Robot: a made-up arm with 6 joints. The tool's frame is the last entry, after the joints. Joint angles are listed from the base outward.
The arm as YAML. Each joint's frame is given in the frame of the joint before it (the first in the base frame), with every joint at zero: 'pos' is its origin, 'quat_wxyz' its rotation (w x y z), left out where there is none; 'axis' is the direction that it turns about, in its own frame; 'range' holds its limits. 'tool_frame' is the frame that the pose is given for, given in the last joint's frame.
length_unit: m
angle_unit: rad
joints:
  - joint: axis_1
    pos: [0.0, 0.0, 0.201]
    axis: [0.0, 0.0, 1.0]
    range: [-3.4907, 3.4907]
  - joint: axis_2
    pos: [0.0, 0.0, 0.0]
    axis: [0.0, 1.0, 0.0]
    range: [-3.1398, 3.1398]
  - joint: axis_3
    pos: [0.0, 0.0, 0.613]
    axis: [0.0, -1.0, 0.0]
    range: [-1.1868, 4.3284]
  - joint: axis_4
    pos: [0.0, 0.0, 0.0]
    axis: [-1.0, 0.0, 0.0]
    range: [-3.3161, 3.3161]
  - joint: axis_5
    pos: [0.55, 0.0, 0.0]
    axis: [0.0, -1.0, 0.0]
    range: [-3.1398, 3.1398]
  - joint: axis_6
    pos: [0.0, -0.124, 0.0]
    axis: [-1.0, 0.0, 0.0]
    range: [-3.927, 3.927]
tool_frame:
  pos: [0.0, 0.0, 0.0]
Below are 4 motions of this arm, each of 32 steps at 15 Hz.
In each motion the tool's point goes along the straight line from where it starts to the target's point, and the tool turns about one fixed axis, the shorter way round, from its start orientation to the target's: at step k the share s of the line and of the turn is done. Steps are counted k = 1, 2, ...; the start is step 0. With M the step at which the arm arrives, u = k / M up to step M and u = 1 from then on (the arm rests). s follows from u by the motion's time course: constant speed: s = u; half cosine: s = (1 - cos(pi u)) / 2; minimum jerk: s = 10 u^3 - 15 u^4 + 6 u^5.
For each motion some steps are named. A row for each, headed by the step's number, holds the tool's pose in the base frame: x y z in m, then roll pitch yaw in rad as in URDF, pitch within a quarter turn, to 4 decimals.
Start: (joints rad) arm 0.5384 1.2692 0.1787 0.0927 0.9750 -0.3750
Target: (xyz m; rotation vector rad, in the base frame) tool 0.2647 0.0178 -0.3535 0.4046 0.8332 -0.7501
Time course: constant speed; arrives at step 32
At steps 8, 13, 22, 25, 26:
8: 0.6607 0.2517 -0.1629 0.3874 0.3265 0.3328
13: 0.5782 0.2030 -0.2026 0.3905 0.4620 0.1500
22: 0.4297 0.1153 -0.2741 0.3168 0.6971 -0.2230
25: 0.3802 0.0860 -0.2979 0.2627 0.7679 -0.3695
26: 0.3637 0.0763 -0.3059 0.2407 0.7900 -0.4217

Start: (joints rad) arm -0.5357 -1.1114 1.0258 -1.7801 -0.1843 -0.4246
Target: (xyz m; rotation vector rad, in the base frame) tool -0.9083 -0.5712 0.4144 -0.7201 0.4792 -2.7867
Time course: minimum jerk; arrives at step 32
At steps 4, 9, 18, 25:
4: -0.6296 0.3854 0.9926 -0.6827 -0.9335 2.3193
9: -0.6645 0.2657 0.9202 -0.6925 -0.8626 2.4890
18: -0.7995 -0.1978 0.6401 -0.5920 -0.6016 3.0522
25: -0.8875 -0.4999 0.4575 -0.4536 -0.4685 -2.8921

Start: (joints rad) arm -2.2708 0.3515 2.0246 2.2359 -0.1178 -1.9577
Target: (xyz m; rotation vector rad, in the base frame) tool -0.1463 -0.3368 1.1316 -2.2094 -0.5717 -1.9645
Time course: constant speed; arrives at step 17
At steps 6, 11, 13, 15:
6: -0.0379 -0.1794 1.2494 2.3629 -1.3683 1.2938
11: -0.0872 -0.2509 1.1959 2.3489 -1.3646 1.2392
13: -0.1069 -0.2796 1.1744 2.3431 -1.3632 1.2175
15: -0.1266 -0.3082 1.1530 2.3372 -1.3618 1.1959

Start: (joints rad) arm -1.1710 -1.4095 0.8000 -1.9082 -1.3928 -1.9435
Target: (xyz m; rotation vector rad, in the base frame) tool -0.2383 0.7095 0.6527 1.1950 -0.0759 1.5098
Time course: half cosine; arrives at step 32
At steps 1, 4, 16, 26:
1: -0.2886 0.7886 0.8104 1.3445 0.0499 0.7770
4: -0.2868 0.7858 0.8048 1.3356 0.0177 0.7887
16: -0.2635 0.7492 0.7317 1.1773 -0.3861 0.9762
26: -0.2426 0.7162 0.6660 0.9197 -0.7085 1.2542

